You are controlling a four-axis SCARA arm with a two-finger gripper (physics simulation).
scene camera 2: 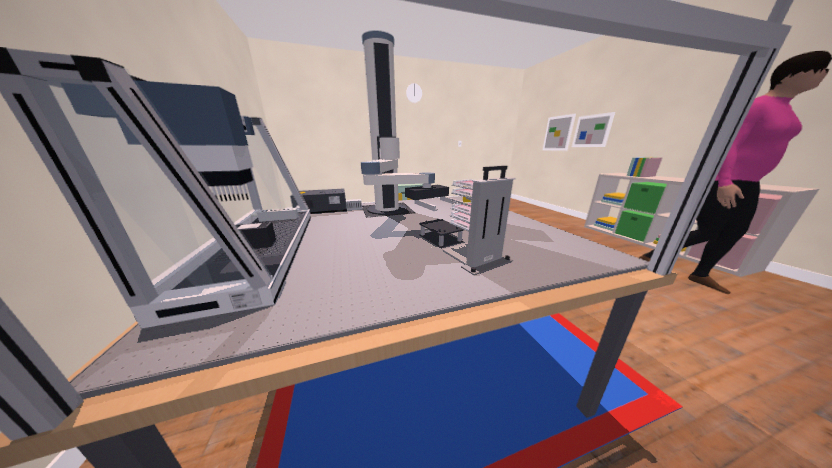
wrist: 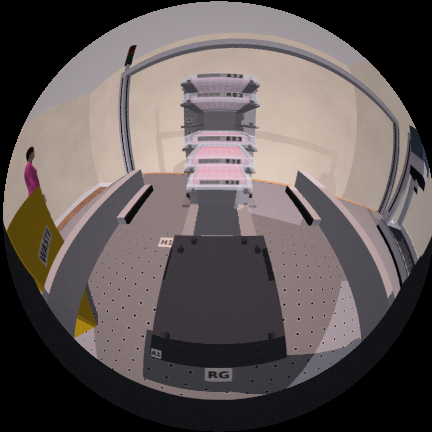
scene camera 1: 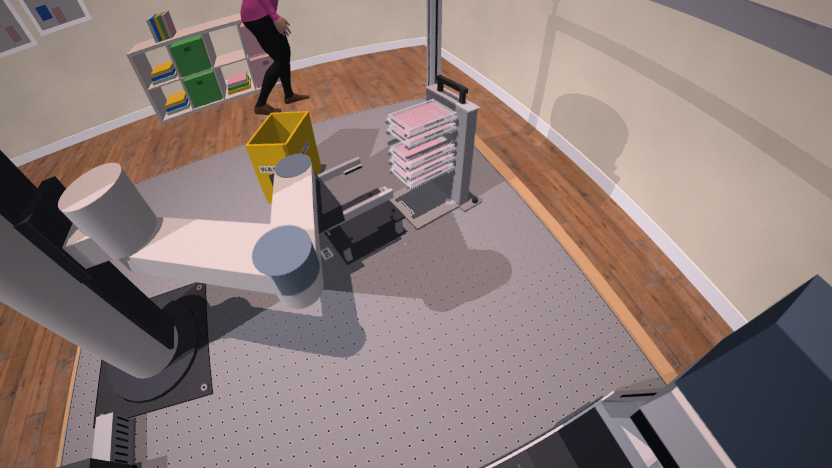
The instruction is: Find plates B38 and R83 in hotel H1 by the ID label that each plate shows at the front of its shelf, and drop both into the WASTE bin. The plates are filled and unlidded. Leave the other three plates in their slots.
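Frame: origin at the arm's base, x left, y ahead, z down, level; millimetres.
Where they show: gripper, between the fingertips: point(scene camera 2: 449, 206) point(wrist: 218, 175) point(scene camera 1: 374, 175); arm's base, origin of its link: point(scene camera 2: 387, 211) point(scene camera 1: 156, 350).
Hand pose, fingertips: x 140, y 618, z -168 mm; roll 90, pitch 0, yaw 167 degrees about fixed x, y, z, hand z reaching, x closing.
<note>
Things, the pixels of their centre, and the offset from my fingertips. "pt": a spot on its surface instead.
- Hotel H1, middle of its body: point(wrist: 213, 141) point(scene camera 1: 431, 146) point(scene camera 2: 481, 214) dz -5, dx +46, dy +154 mm
- B33, middle of its body: point(wrist: 219, 88) point(scene camera 1: 422, 116) point(scene camera 2: 474, 184) dz -104, dx +29, dy +124 mm
- gap come B83, middle of its body: point(wrist: 219, 135) point(scene camera 1: 422, 147) point(scene camera 2: 472, 208) dz -19, dx +29, dy +124 mm
- plate B38, middle of its body: point(wrist: 219, 152) point(scene camera 1: 422, 157) point(scene camera 2: 471, 216) dz +9, dx +29, dy +124 mm
- R38, middle of its body: point(wrist: 219, 168) point(scene camera 1: 422, 167) point(scene camera 2: 470, 223) dz +37, dx +29, dy +124 mm
- yellow WASTE bin, middle of its body: point(scene camera 1: 286, 157) point(scene camera 2: 478, 204) dz +55, dx +252, dy -183 mm
- RG label, a spot on its surface: point(wrist: 218, 374) pt dz +155, dx -36, dy -149 mm
- large framed machine, a spot on its surface: point(scene camera 2: 192, 128) pt dz -255, dx -671, dy +160 mm
Hotel H1 point(scene camera 1: 465, 157) point(scene camera 2: 488, 227) holds five pink-filled plates. In the wrist view, plate R83 point(wrist: 220, 103) is second from the top, under B33 point(wrist: 220, 84). Below a gap come B83 point(wrist: 219, 138), plate B38 point(wrist: 219, 152) and R38 point(wrist: 219, 173) at the bottom. The small labels are slightly blurred. My gripper point(scene camera 1: 368, 180) point(wrist: 218, 175) is open and empty, its fingers pointing at the hotel and short of the plates. The yellow WASTE bin point(scene camera 1: 260, 156) point(wrist: 35, 235) stands behind the arm in scene camera 1, left of my fingers in the wrist view.
A black raised stand point(scene camera 1: 372, 232) point(scene camera 2: 441, 227) point(wrist: 218, 290) sits below my gripper, before the hotel; an RG label point(wrist: 218, 374) lies near it. A large framed machine point(scene camera 2: 192, 128) stands at the table's other side. A person point(scene camera 1: 273, 52) point(scene camera 2: 756, 145) is beyond the table.
</note>
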